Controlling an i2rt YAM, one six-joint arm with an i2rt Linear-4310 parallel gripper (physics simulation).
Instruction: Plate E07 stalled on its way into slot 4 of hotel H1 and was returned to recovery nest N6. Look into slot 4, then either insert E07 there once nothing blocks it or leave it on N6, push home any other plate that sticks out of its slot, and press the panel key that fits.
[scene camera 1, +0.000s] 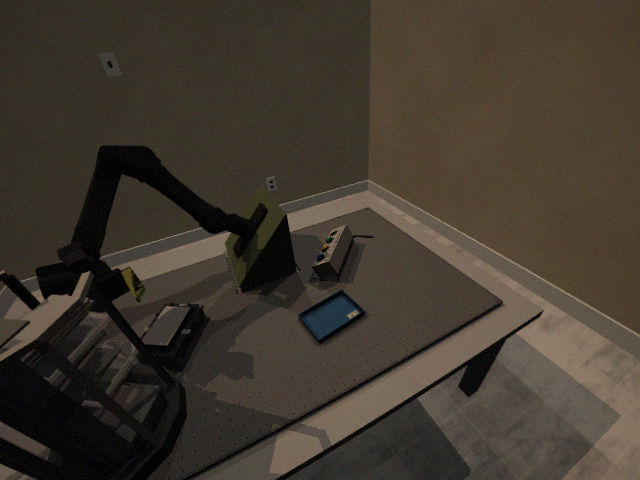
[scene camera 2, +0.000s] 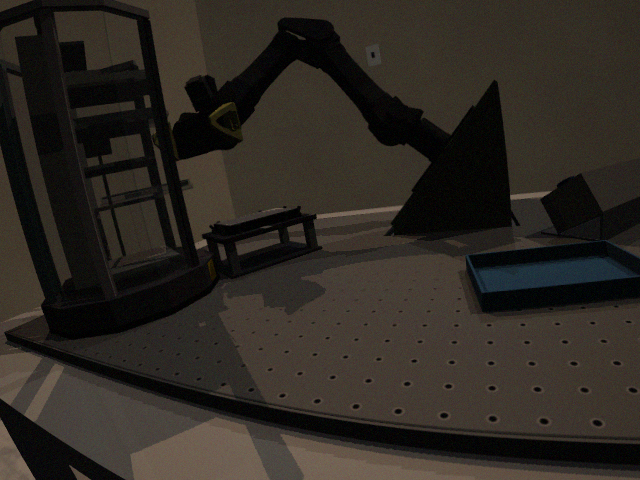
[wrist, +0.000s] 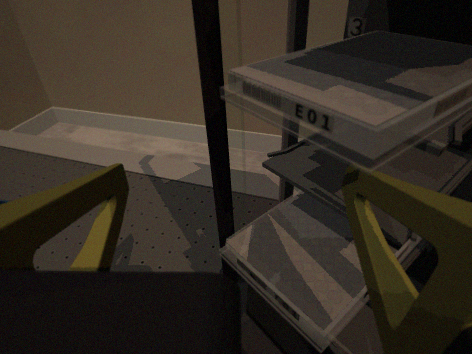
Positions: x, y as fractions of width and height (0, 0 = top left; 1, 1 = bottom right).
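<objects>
The gripper appears in scene camera 1 (0.18, 0.66). Scene camera 2 has it too: the gripper is visible in scene camera 2 (0.28, 0.27). The gripper can also be seen in the wrist view (0.50, 0.50).
</objects>
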